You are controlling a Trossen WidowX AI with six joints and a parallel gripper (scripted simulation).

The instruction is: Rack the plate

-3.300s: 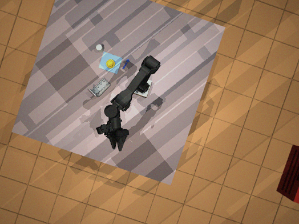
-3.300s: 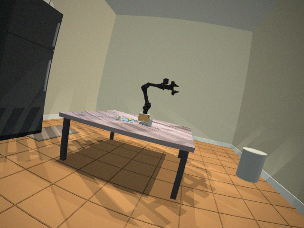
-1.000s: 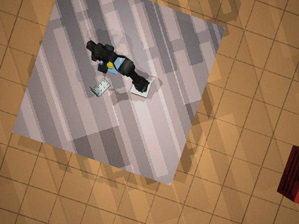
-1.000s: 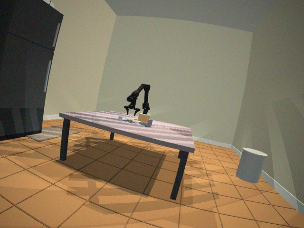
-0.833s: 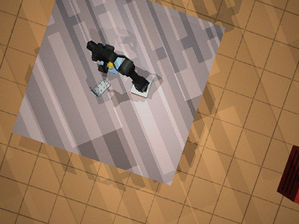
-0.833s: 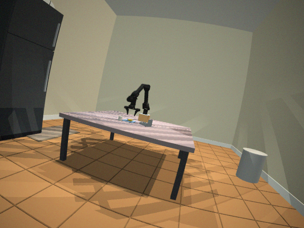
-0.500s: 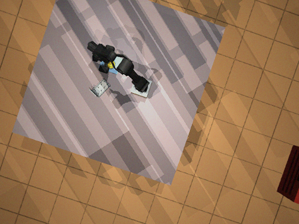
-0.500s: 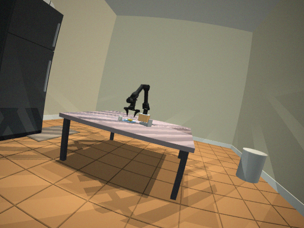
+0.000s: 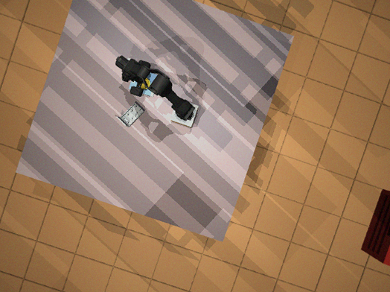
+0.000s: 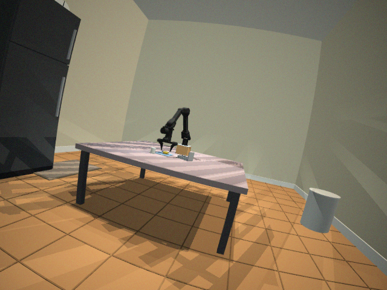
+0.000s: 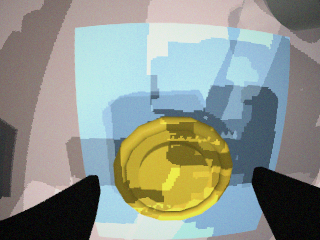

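The yellow plate lies 1 cm below my gripper tip. The rest, counted from my gripper tip: grey dish rack: 2 cm ahead, 20 cm to the left, 1 cm below.
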